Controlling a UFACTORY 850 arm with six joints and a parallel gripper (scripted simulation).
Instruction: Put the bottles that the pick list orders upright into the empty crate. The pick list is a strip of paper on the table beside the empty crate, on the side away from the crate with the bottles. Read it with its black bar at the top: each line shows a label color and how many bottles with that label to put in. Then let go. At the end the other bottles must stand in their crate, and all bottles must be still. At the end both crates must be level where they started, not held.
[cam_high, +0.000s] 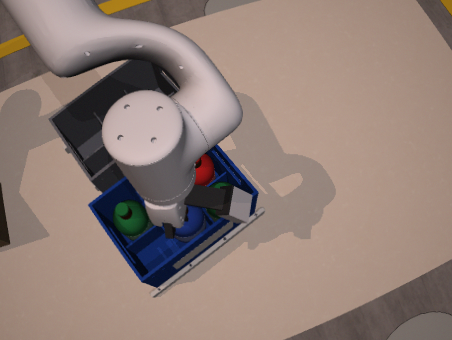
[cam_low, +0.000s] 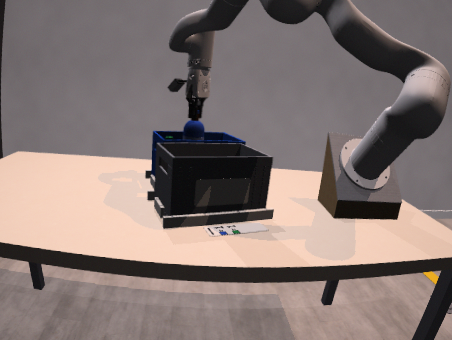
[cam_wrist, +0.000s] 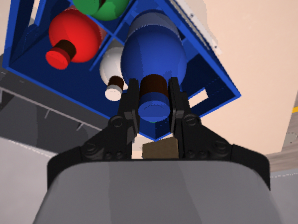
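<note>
Right now my hand is 70 mm above the blue-label bottle. The rest, counted from my hand: white bottle (160 mm below, 90 mm to the left, 20 mm behind); then blue crate (170 mm below, 40 mm to the left, 10 mm behind); then green-label bottle (160 mm below, 80 mm ahead, 20 mm to the left).
</note>
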